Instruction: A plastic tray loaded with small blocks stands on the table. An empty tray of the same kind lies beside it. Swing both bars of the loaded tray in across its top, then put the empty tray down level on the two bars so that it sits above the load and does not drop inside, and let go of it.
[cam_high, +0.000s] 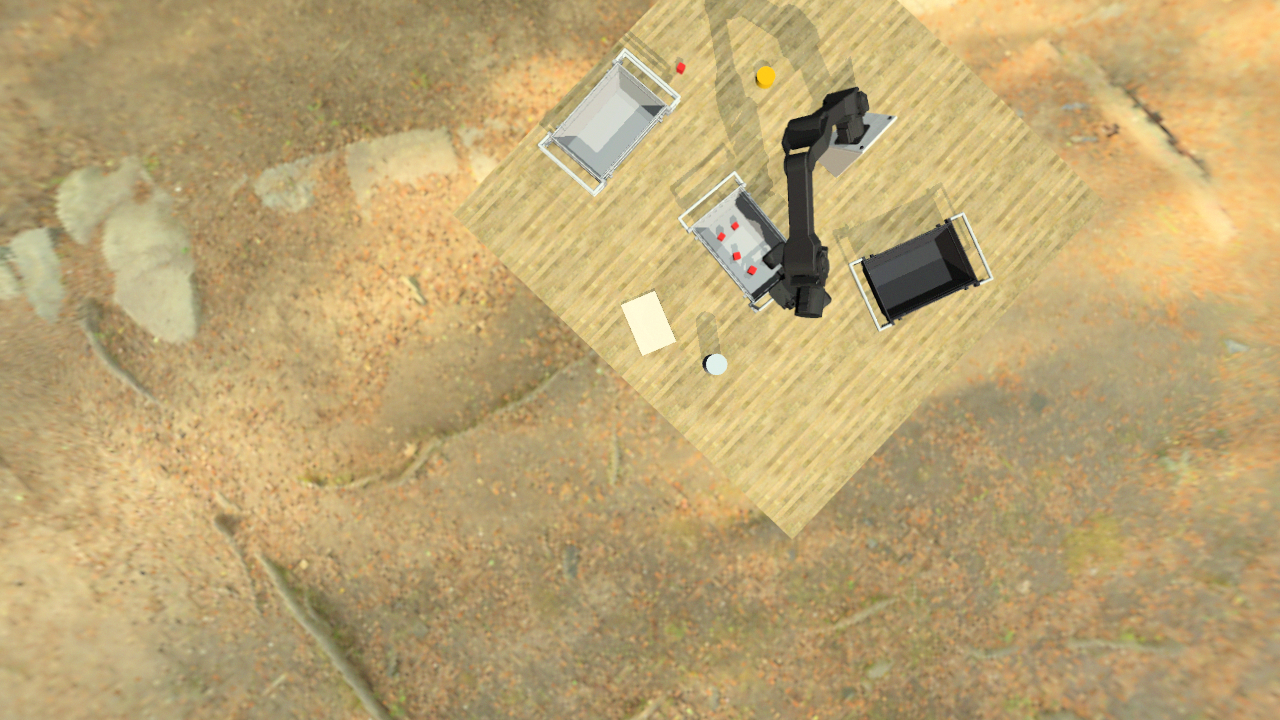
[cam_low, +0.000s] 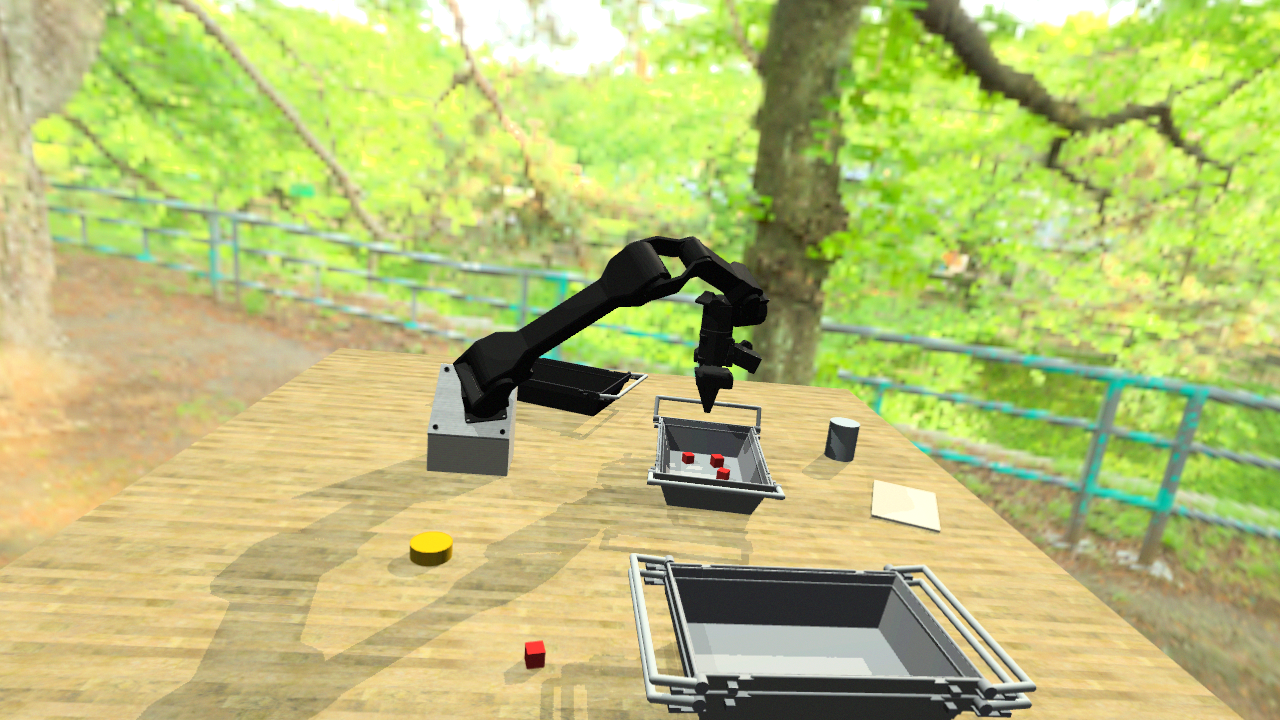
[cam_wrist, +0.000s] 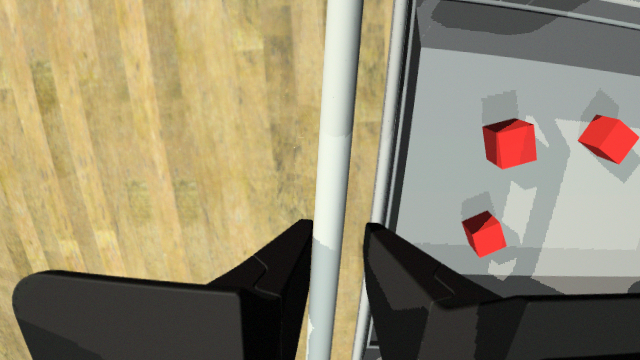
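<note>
My gripper tip is now 280 mm to the right of the dark tray, 250 mm past it and 30 mm above it. Round my gripper tip: cream card: 280 mm ahead, 230 mm to the right, 70 mm below; grey cylinder: 270 mm ahead, 40 mm below, 30 mm to the right; yellow disc: 460 mm behind, 360 mm to the right, 70 mm below.
</note>
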